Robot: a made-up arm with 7 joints.
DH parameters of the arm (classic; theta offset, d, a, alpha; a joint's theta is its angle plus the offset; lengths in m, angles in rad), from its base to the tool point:
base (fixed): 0 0 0 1.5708
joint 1: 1.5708 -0.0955 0 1.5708
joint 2: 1.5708 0 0 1.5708
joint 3: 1.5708 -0.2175 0 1.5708
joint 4: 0 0 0 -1.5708
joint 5: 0 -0.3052 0 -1.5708
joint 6: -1.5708 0 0 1.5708
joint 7: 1.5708 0 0 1.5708
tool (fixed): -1.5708 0 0 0
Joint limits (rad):
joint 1: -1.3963..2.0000
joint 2: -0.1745..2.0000
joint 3: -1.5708..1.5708
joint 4: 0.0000..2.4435
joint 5: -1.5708..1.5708
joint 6: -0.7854..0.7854
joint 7: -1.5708..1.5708
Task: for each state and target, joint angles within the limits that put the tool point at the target. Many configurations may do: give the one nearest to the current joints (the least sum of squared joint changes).
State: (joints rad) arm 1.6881 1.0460 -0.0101 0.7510 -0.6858 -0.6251 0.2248
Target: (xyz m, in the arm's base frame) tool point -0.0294 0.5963 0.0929
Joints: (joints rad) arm 1.8091 1.4068 0.7374 0.4448 -0.6858 -0.6251 0.2248
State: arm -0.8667 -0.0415 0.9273 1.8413 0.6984 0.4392 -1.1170
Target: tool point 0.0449 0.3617 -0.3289
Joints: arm -0.5092 0.1902 0.8138 1.2600 0.6984 0.4392 -1.1170
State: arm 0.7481 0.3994 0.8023 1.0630 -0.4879 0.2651 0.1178
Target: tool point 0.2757 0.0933 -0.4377
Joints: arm 0.4406 -0.1244 0.7757 0.2920 -0.4879 0.2651 0.1178
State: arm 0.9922 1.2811 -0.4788 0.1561 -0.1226 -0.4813 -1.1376
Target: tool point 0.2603 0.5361 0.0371
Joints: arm 1.3010 1.1678 -0.4355 0.3897 -0.1226 -0.4813 -1.1376
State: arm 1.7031 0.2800 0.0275 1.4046 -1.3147 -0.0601 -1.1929
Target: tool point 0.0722 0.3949 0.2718
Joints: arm 1.7680 0.6658 0.5617 1.3562 -1.3147 -0.0601 -1.1929
